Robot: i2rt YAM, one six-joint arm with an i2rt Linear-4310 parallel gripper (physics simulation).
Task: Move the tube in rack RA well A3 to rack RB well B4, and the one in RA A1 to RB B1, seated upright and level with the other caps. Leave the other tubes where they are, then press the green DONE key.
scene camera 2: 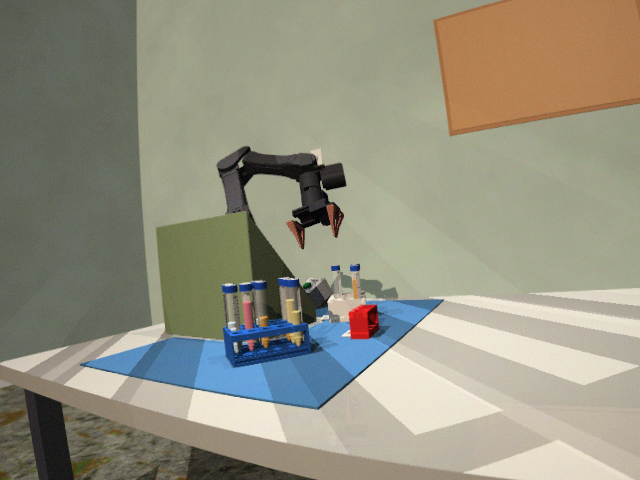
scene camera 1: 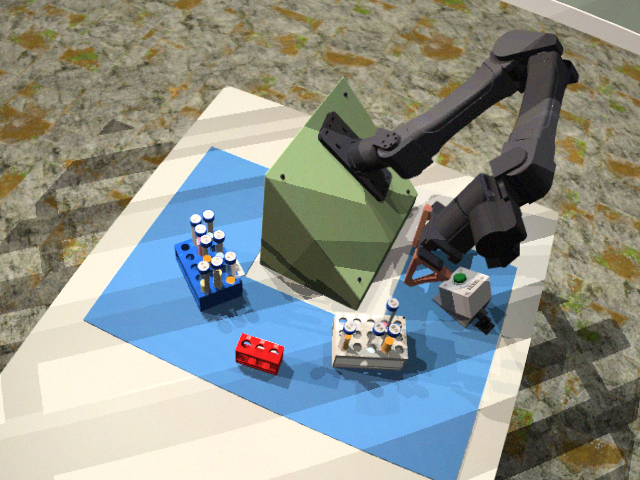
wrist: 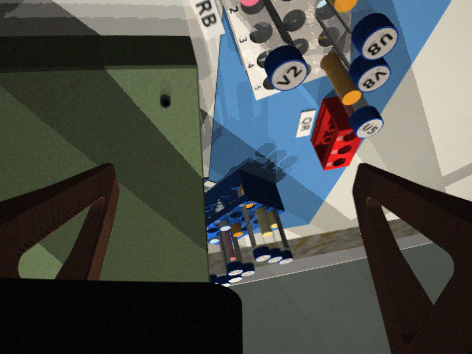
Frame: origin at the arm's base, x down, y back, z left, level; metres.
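Where they show: gripper, fingertip midpoint: (scene camera 2: 318, 242) (scene camera 1: 411, 264) (wrist: 235, 176); arm's base, link origin: (scene camera 2: 214, 259) (scene camera 1: 355, 158).
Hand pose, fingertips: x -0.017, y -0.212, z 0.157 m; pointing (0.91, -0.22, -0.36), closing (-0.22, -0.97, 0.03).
Note:
Things, the pixels of their top centre, and the offset from my fingertips. "spot": a spot on its surface instead. Level surfaces: height alone.
- blue rack, top centre: (wrist: 235, 225) (scene camera 2: 264, 325) (scene camera 1: 207, 262) dx +0.135, dy -0.043, dz -0.351 m
- white rack, top centre: (wrist: 294, 21) (scene camera 1: 371, 335) (scene camera 2: 347, 296) dx +0.135, dy -0.074, dz -0.023 m
- tag RB, surface spot: (wrist: 206, 15) spot: dx +0.183, dy -0.019, dz -0.042 m
- V2, surface spot: (wrist: 286, 68) spot: dx +0.060, dy -0.040, dz -0.001 m
- U8, top centre: (wrist: 379, 43) (scene camera 1: 394, 328) dx +0.061, dy -0.091, dz +0.008 m
- V8, surface spot: (wrist: 370, 74) spot: dx +0.060, dy -0.093, dz -0.012 m
- U5, surface spot: (wrist: 366, 122) spot: dx +0.061, dy -0.108, dz -0.056 m
- green DONE key, top centre: (scene camera 1: 461, 276) (scene camera 2: 307, 282) dx +0.111, dy +0.095, dz +0.106 m
- red three-hole rack, top centre: (wrist: 344, 150) (scene camera 1: 259, 348) (scene camera 2: 363, 308) dx +0.135, dy -0.170, dz -0.197 m
- QR tag, surface spot: (wrist: 305, 123) spot: dx +0.183, dy -0.137, dz -0.196 m
- blue mat, surface height: dx +0.185 m
The blue rack (scene camera 1: 222, 298) (scene camera 2: 273, 357) (wrist: 250, 187) holds several upright blue-rimmed, white-capped tubes (scene camera 1: 205, 241) (scene camera 2: 247, 310) (wrist: 262, 254); their cap letters are too small to read. The white rack (scene camera 1: 364, 360) (scene camera 2: 341, 310) (wrist: 260, 94) has a tag RB (wrist: 206, 15) beside it. It holds several tubes; their caps read V2 (wrist: 286, 68), U8 (wrist: 375, 37), V8 (wrist: 370, 74) and U5 (wrist: 366, 122). The green DONE key (scene camera 1: 459, 277) (scene camera 2: 307, 285) sits on a grey box. My gripper (scene camera 2: 319, 242) (wrist: 235, 176) is wide open and empty, high above the mat, clear of both racks.
A red three-hole rack (scene camera 1: 259, 353) (scene camera 2: 363, 322) (wrist: 332, 135) with a QR tag (wrist: 305, 123) stands between the two tube racks. The green pedestal (scene camera 1: 310, 222) (scene camera 2: 204, 279) (wrist: 150, 150) carries the arm and fills the left of the wrist view. A blue mat (scene camera 1: 155, 315) (scene camera 2: 180, 372) lies under the racks.

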